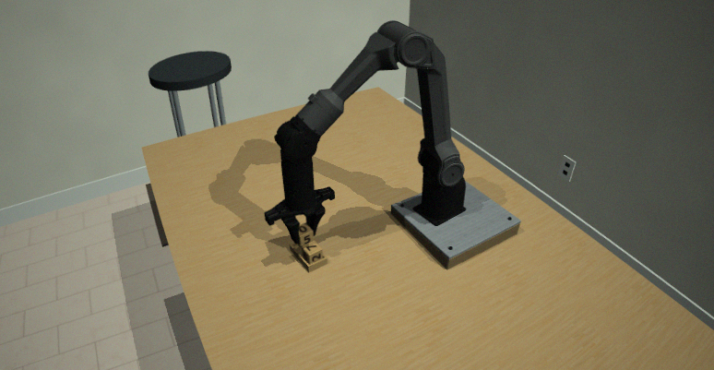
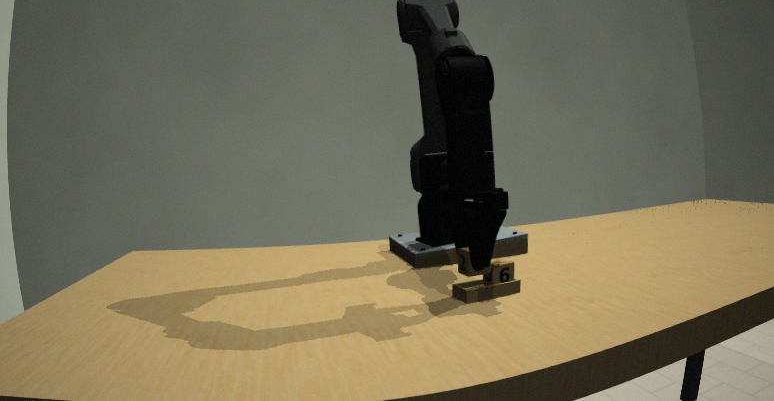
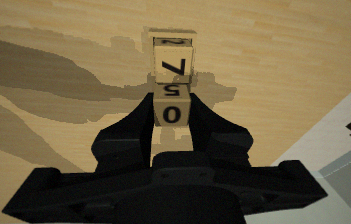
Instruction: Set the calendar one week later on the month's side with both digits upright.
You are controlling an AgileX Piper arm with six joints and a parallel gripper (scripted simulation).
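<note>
My hand is 40 mm above the small wooden tray and 20 mm to the right of it.
</note>
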